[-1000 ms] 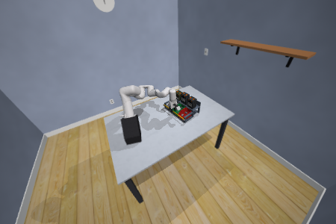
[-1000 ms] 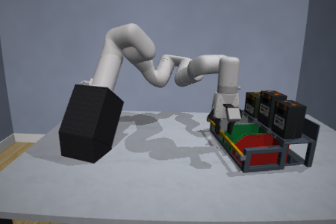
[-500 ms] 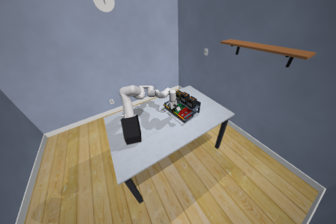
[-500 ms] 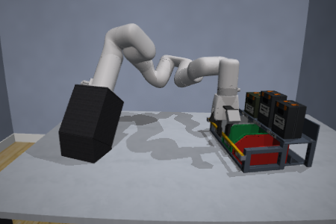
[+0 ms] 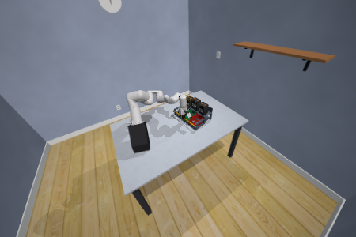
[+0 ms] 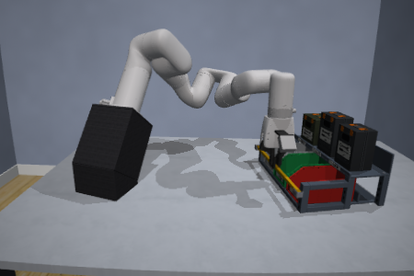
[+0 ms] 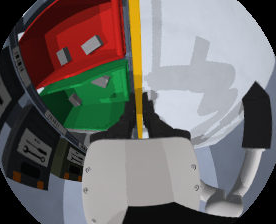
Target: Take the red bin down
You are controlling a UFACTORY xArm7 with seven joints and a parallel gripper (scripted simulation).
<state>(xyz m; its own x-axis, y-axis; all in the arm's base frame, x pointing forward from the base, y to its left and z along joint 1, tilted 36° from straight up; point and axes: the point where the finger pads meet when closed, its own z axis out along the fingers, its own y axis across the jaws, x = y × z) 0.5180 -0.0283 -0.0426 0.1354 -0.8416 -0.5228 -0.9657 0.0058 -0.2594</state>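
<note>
Right now the yellow bar is 2 cm below my hand. The rest, counted from my hand: green bin 10 cm ahead, 1 cm to the left, 3 cm below; then red open bin 12 cm ahead, 10 cm to the right, 3 cm below; then grey bin 9 cm ahead, 13 cm to the left, 3 cm below.
</note>
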